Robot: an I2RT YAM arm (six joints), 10 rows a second.
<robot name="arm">
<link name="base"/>
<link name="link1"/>
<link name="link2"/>
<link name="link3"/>
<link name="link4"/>
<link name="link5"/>
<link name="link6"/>
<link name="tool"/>
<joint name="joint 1" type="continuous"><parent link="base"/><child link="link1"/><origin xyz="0.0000 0.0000 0.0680" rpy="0.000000 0.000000 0.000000"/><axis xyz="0 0 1"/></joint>
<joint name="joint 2" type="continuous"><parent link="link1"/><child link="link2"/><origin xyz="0.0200 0.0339 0.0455" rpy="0.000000 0.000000 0.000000"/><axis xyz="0 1 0"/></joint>
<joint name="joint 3" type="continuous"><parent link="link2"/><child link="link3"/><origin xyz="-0.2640 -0.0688 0.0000" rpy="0.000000 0.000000 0.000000"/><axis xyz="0 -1 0"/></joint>
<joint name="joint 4" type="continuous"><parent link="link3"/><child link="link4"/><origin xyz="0.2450 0.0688 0.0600" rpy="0.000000 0.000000 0.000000"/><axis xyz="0 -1 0"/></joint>
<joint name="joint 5" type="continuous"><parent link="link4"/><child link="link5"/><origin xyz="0.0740 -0.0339 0.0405" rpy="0.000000 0.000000 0.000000"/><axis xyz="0 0 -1"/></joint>
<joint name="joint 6" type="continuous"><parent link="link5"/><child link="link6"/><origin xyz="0.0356 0.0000 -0.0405" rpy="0.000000 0.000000 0.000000"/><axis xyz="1 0 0"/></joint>
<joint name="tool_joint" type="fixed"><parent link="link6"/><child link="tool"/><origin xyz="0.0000 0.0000 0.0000" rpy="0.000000 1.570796 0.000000"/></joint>
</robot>
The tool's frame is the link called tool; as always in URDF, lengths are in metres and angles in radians. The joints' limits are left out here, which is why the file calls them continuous.
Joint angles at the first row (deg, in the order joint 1, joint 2, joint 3, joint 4, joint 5, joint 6):
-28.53 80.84 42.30 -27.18 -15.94 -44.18
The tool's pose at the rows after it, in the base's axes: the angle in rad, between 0 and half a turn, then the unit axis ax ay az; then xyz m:
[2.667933 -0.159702 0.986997 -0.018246 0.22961 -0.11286 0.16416]
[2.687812 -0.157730 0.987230 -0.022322 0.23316 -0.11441 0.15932]
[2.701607 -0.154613 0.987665 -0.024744 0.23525 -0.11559 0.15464]
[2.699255 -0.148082 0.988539 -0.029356 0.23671 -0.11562 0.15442]
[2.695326 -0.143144 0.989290 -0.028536 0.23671 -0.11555 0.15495]
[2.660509 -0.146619 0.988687 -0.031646 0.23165 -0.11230 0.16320]
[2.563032 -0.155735 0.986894 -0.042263 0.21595 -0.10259 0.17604]
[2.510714 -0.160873 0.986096 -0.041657 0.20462 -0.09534 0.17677]
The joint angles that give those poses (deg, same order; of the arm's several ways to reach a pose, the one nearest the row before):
-28.16 82.72 42.70 -26.65 -14.44 -43.55
-27.94 84.36 43.05 -26.00 -13.30 -43.42
-27.86 85.60 43.07 -25.23 -12.53 -43.18
-27.64 85.76 43.07 -24.56 -11.97 -42.26
-27.64 85.62 43.05 -24.47 -12.05 -41.65
-27.64 82.70 42.19 -24.69 -12.95 -41.65
-27.66 75.18 38.30 -22.96 -15.29 -41.45
-27.64 70.89 34.94 -21.34 -17.08 -41.12

